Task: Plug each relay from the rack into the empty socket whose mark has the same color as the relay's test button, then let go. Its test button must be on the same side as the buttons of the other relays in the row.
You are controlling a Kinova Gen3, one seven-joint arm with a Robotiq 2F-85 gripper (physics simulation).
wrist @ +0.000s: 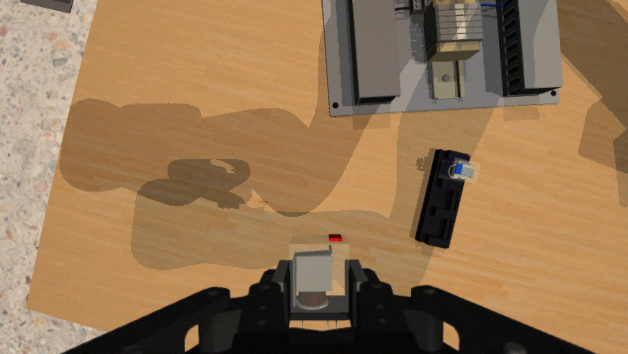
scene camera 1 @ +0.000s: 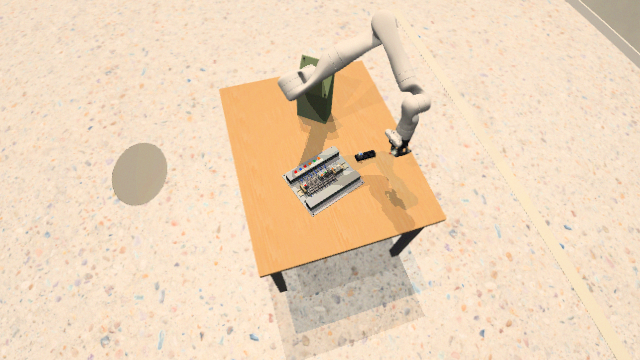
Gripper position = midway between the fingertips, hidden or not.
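Note:
The robot's wrist view takes in the gripper (wrist: 318, 277), along with a grey panel (wrist: 482, 72) and a black rack (wrist: 442, 198).

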